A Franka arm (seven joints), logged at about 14 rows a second.
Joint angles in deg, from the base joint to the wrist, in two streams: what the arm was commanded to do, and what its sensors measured. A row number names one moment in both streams.
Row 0, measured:
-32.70, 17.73, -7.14, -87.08, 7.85, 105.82, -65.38
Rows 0 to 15, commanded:
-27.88, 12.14, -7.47, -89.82, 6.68, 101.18, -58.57
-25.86, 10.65, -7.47, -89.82, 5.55, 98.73, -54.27
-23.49, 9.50, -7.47, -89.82, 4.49, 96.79, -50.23
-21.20, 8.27, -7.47, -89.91, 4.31, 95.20, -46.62
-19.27, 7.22, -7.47, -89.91, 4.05, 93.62, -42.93
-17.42, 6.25, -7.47, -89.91, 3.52, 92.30, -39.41
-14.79, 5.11, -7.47, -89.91, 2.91, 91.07, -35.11
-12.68, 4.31, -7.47, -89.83, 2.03, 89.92, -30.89
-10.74, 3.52, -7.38, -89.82, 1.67, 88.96, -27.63
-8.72, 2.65, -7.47, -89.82, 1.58, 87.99, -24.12
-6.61, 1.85, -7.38, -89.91, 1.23, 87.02, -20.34
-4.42, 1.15, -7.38, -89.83, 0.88, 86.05, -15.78
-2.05, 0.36, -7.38, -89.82, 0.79, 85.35, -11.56
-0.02, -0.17, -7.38, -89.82, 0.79, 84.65, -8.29
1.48, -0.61, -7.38, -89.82, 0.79, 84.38, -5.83
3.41, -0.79, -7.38, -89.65, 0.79, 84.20, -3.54
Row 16, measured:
0.24, 1.36, -6.71, -88.19, 1.82, 84.90, -8.07
